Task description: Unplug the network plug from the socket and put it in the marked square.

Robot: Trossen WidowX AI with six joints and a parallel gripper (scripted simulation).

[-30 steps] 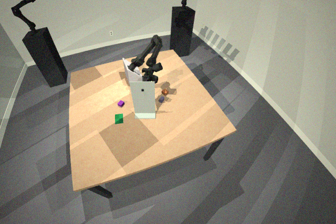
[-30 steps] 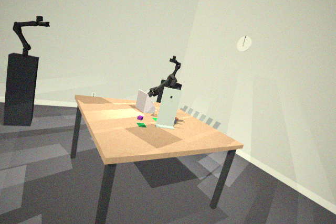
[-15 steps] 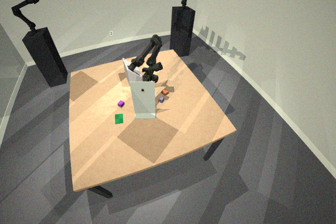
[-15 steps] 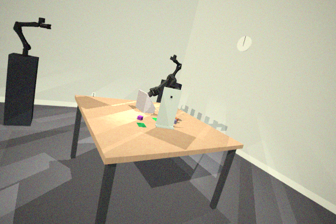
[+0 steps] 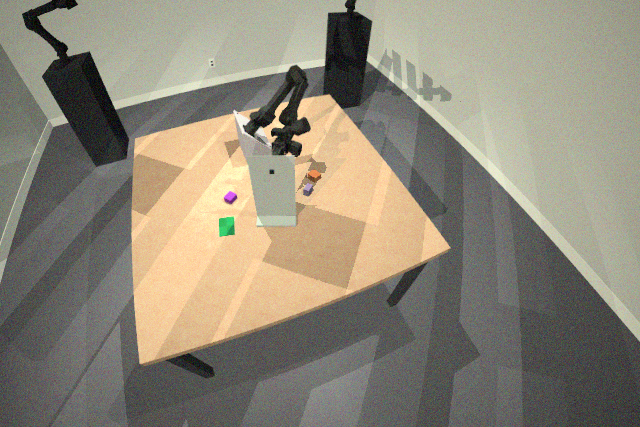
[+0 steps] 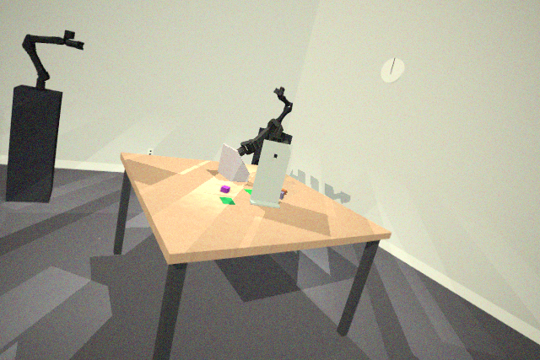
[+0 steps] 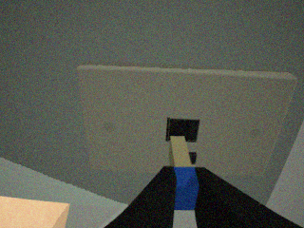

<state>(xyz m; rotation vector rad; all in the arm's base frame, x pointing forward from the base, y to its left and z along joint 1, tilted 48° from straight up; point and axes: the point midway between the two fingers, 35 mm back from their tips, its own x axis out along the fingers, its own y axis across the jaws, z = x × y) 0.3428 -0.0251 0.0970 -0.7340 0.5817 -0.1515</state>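
My gripper tip is now 110 mm past the green marked square, 20 mm to the right of it and 280 mm above it. The rest, counted from my gripper tip: grey panel 50 mm ahead, 20 mm to the right, 110 mm below; then lilac block 40 mm behind, 160 mm to the left, 260 mm below; then orange block 120 mm behind, 220 mm to the left, 270 mm below.
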